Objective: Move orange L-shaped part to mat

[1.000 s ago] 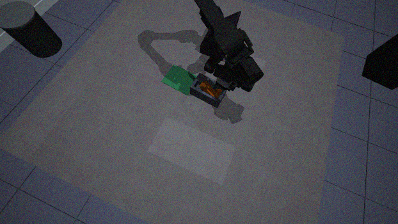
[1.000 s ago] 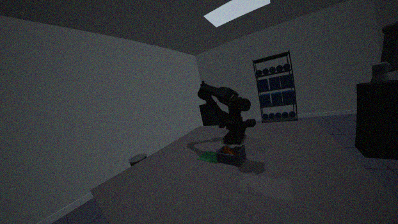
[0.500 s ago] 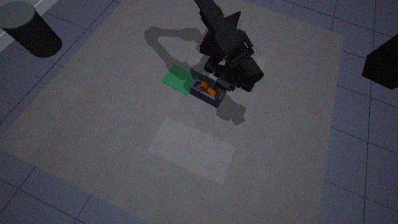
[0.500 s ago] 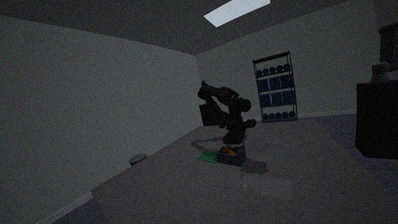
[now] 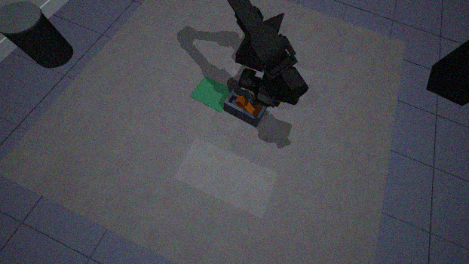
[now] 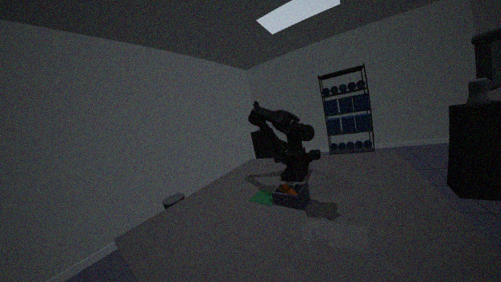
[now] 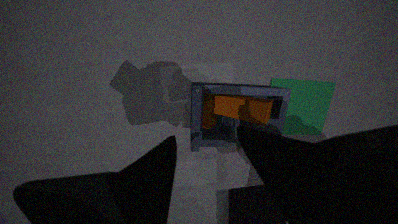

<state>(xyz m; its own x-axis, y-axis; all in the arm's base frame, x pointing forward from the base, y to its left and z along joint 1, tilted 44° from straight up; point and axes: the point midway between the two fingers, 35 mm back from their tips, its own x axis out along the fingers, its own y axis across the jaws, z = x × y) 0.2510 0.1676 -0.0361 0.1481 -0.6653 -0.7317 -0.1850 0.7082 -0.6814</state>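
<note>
My gripper tip is now 11 cm above the orange L-shaped part, 4 cm to the left of it and 1 cm past it. Round my gripper tip: green mat: 22 cm to the right, 16 cm below.
</note>
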